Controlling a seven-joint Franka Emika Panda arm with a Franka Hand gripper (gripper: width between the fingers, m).
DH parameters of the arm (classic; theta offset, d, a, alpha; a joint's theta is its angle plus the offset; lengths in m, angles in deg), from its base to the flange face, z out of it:
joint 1: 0 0.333 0 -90
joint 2: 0 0 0 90
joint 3: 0 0.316 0.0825 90
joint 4: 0 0 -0.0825 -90
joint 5: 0 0.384 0 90
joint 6: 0 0 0.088 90
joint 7: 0 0.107 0 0
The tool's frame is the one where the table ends.
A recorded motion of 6 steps. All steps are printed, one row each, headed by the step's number.
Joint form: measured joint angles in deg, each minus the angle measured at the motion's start. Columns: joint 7, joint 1, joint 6, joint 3, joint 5, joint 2, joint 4.
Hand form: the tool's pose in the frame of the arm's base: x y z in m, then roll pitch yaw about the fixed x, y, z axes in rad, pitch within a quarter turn. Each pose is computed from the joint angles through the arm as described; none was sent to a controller.
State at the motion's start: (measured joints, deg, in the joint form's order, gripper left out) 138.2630 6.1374 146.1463 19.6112 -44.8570 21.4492 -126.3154
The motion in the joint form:
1: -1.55 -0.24 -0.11 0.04 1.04 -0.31 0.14
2: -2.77 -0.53 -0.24 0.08 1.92 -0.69 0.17
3: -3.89 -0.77 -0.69 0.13 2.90 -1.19 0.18
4: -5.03 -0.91 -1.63 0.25 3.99 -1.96 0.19
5: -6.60 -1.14 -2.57 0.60 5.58 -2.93 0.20
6: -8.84 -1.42 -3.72 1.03 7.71 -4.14 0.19
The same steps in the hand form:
1: 0.4941 0.2484 0.2213 -2.9619 -0.2488 -1.3477
2: 0.4962 0.2460 0.2248 -2.9646 -0.2466 -1.3445
3: 0.4979 0.2435 0.2289 -2.9693 -0.2471 -1.3444
4: 0.4990 0.2416 0.2348 -2.9756 -0.2523 -1.3446
5: 0.4997 0.2410 0.2429 -2.9822 -0.2525 -1.3421
6: 0.5002 0.2402 0.2527 -2.9928 -0.2508 -1.3350

